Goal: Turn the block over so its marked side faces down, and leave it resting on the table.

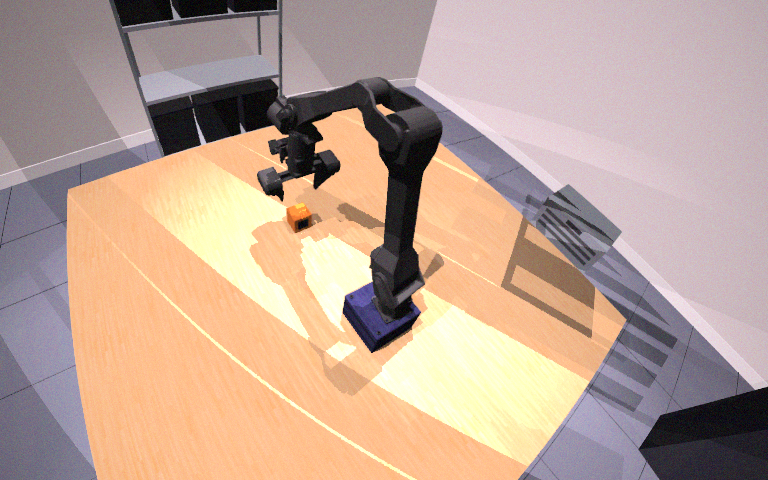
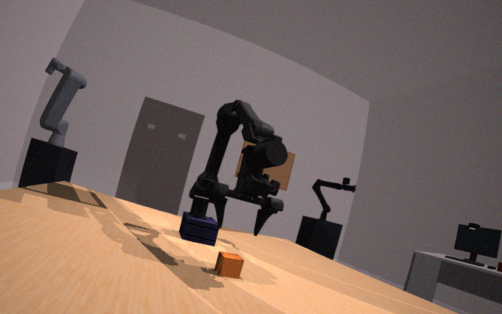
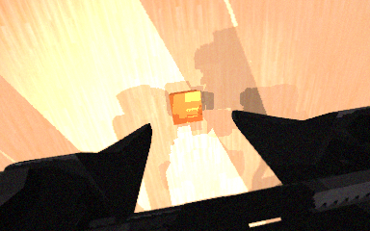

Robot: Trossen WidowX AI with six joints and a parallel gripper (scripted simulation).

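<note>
Now: the orange block 10 mm behind my gripper tip and 90 mm below it.
</note>
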